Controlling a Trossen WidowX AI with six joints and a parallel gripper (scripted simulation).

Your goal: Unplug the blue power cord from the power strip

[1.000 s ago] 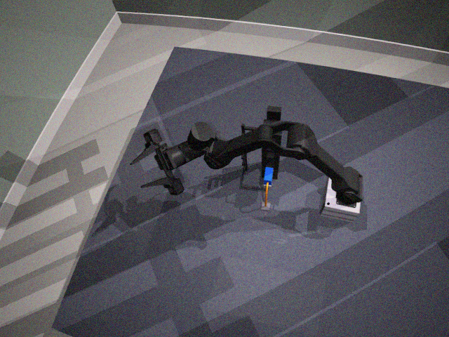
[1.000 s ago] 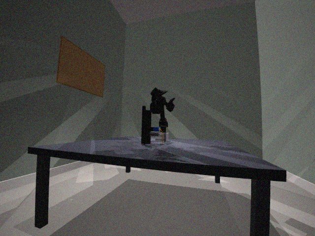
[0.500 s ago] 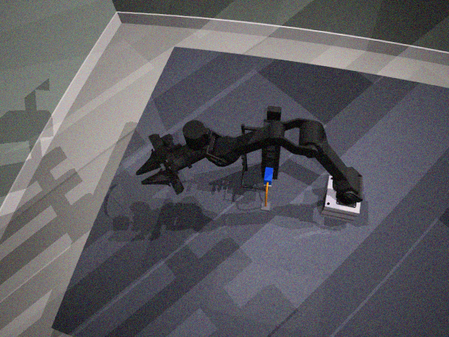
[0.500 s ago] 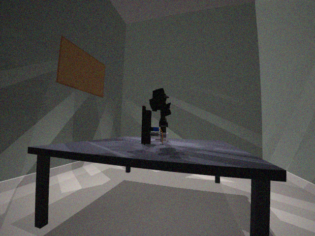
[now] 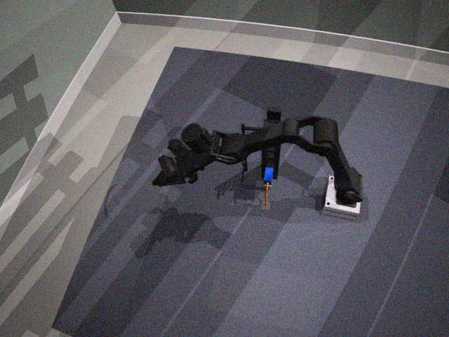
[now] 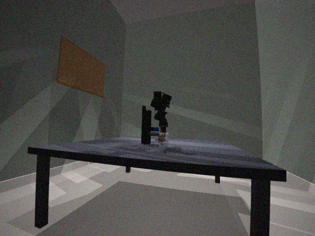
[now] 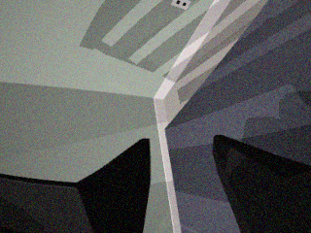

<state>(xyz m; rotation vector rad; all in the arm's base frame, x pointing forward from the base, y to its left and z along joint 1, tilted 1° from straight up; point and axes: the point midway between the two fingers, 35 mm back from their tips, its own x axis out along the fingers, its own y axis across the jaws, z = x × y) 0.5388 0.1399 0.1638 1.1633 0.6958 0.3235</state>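
Right now my gripper tip is 290 mm past the blue plug, 180 mm to the left of it and 120 mm above it.
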